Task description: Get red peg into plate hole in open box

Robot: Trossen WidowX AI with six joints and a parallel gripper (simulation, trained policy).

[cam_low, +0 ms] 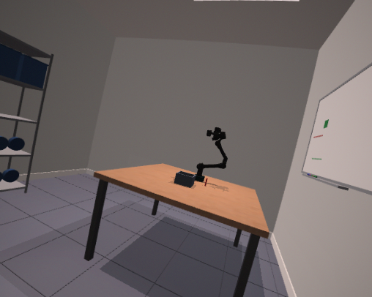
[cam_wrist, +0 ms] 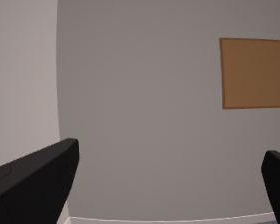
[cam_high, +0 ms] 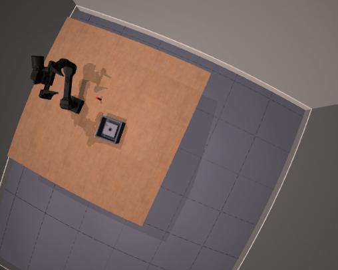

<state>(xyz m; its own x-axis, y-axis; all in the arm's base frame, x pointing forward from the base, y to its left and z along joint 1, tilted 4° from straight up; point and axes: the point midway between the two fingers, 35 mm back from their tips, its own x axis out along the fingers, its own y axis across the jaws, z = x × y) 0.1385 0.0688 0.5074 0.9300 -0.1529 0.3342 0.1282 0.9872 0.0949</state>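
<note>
Right now my gripper tip is 52 cm above the red peg, 3 cm to the right of it and 2 cm past it. From my gripper tip the other things lie so: plate (52 cm below, 17 cm to the right, 13 cm ahead); then grey box (54 cm below, 17 cm to the right, 13 cm ahead).
</note>
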